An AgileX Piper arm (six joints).
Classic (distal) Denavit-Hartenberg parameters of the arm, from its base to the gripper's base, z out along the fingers. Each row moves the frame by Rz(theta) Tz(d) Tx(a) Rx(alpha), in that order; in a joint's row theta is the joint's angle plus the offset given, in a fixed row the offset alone. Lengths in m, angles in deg.
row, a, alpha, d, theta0
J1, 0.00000, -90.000, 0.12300, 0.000
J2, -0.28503, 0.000, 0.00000, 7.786
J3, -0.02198, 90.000, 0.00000, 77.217
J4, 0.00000, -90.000, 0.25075, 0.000
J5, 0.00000, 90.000, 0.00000, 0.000
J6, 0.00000, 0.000, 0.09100, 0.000
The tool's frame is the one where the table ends.
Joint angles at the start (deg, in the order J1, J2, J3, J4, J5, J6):
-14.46 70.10 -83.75 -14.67 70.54 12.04
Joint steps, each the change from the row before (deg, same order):
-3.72 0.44 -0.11 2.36 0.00 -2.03
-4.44 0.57 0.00 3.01 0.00 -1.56
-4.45 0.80 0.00 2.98 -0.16 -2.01
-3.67 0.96 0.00 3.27 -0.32 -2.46
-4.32 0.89 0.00 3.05 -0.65 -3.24
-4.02 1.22 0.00 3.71 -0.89 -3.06
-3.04 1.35 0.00 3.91 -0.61 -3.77
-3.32 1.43 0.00 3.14 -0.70 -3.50
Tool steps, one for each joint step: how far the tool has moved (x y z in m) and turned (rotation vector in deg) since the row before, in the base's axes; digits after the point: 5 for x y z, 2 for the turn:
-0.00195 -0.01122 -0.00198 1.18 0.46 -1.42
-0.00274 -0.01329 -0.00309 2.09 0.12 -2.29
-0.00241 -0.01405 -0.00370 1.86 0.13 -1.95
-0.00059 -0.01161 -0.00409 1.87 -0.08 -0.74
-0.00311 -0.01455 -0.00332 1.05 -0.29 -0.86
-0.00132 -0.01422 -0.00436 1.60 -0.91 -0.63
0.00077 -0.01122 -0.00499 1.52 -0.78 0.87
-0.00137 -0.01385 -0.00530 0.97 -0.62 0.07

